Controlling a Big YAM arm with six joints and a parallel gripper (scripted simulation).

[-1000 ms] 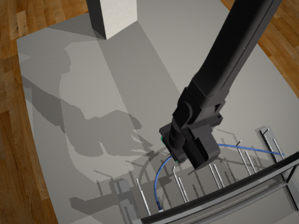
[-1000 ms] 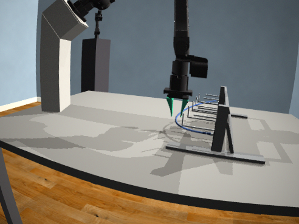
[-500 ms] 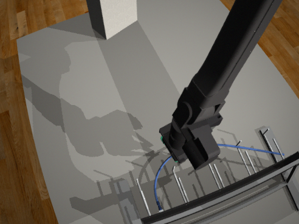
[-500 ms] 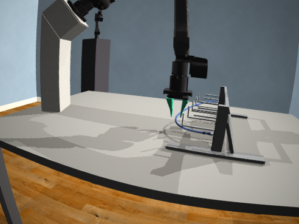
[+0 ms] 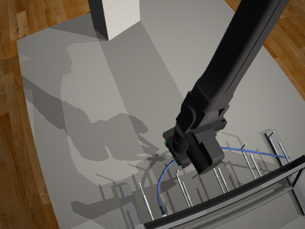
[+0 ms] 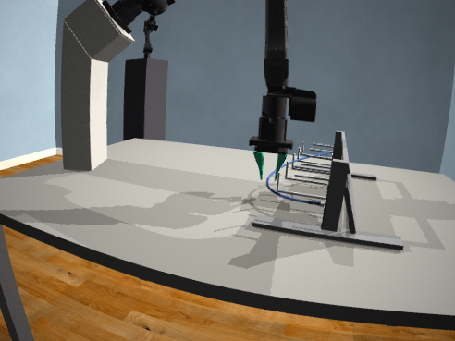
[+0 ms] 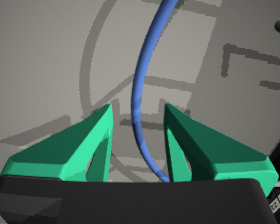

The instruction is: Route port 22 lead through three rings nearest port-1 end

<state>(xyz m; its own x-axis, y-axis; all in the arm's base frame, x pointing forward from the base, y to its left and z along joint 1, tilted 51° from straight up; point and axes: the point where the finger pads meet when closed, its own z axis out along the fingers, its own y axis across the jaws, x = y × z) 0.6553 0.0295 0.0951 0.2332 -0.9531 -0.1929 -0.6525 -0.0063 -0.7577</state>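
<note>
The patch panel rack lies 15 cm ahead of my hand, 9 cm to the left of it and 2 cm above it.
</note>
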